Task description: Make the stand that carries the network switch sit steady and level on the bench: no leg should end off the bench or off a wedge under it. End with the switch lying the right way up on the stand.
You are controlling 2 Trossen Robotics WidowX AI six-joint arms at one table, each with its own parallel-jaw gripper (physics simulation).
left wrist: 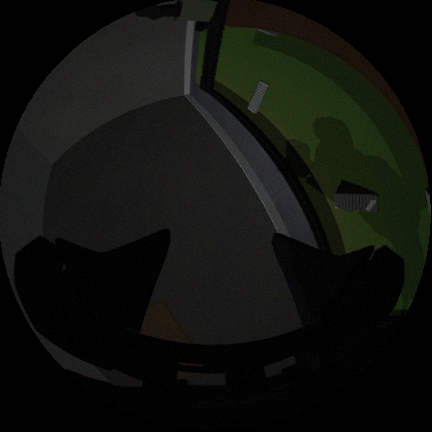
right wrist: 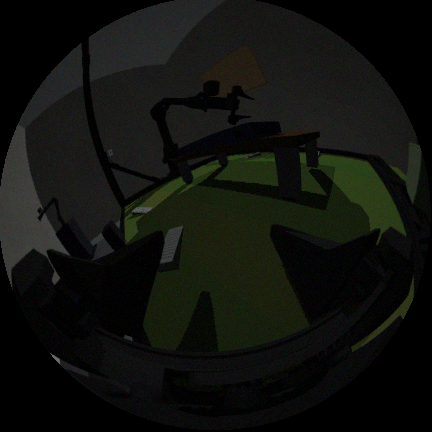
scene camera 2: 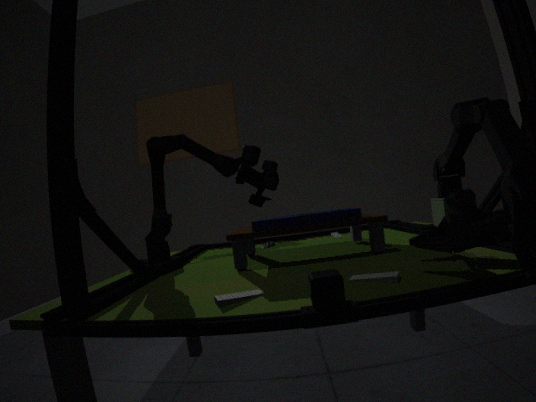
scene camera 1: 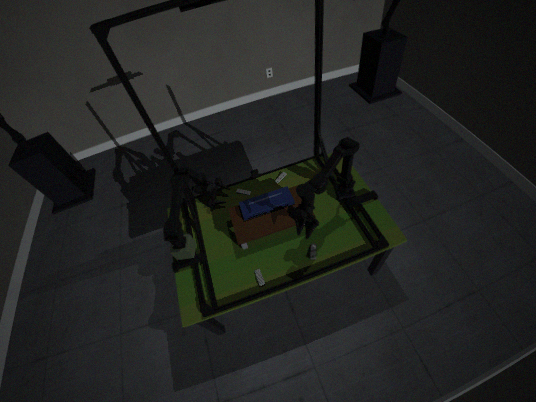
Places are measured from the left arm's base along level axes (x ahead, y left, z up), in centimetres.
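Where they show: left gripper, fingertip midpoint: (left wrist: 223, 236) (right wrist: 252, 107) (scene camera 1: 302, 237); right gripper, fingertip midpoint: (right wrist: 218, 233) (scene camera 2: 411, 243) (scene camera 1: 228, 195); left arm's base, origin of the base link: (right wrist: 175, 170) (scene camera 2: 159, 261) (scene camera 1: 344, 189); right arm's base, origin of the base link: (scene camera 1: 179, 243).
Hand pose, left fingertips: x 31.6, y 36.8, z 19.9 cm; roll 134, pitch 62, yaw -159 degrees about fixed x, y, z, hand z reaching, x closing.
Observation:
Each offset is from my left fingertips to the centre of the thing. Level surfaces: height alone.
The stand's brown board (scene camera 1: 265, 226) (scene camera 2: 375, 218) rests on grey legs; a leg @(dx +33.6, dy -29.7, dz -18.6 cm) (scene camera 2: 377, 237) (right wrist: 288, 172) shows at one corner. The scene is too dark to tell whether it is level. The blue switch @(dx +14.8, dy -30.0, dz -11.8 cm) (scene camera 1: 266, 202) (scene camera 2: 307, 219) (right wrist: 235, 136) lies broad side down on the board, along one long edge. Pale ridged wedges lie loose around the stand: one @(dx +28.9, dy -49.6, dz -23.0 cm) (scene camera 1: 243, 192) (scene camera 2: 375, 277) (right wrist: 172, 246), one @(dx +4.4, dy -56.4, dz -23.0 cm) (scene camera 1: 281, 177) (scene camera 2: 239, 297), one @(dx +23.4, dy +6.8, dz -23.0 cm) (scene camera 1: 259, 277) (left wrist: 258, 97) and one @(dx -5.7, dy -2.7, dz -23.0 cm) (scene camera 1: 313, 251) (left wrist: 356, 202). My left gripper (scene camera 1: 304, 235) (left wrist: 223, 236) is open above the stand's end. My right gripper (right wrist: 218, 233) is open, low beside the stand.
The green bench @(dz -23.3 cm) (scene camera 1: 225, 280) has dark frame rails (scene camera 1: 300, 280) along its edges. A dark block (scene camera 2: 327, 289) stands at the near rail in scene camera 2. A pale green box (scene camera 1: 184, 248) (scene camera 2: 438, 211) is by the right arm's base. Arm shadows fall across the bench.

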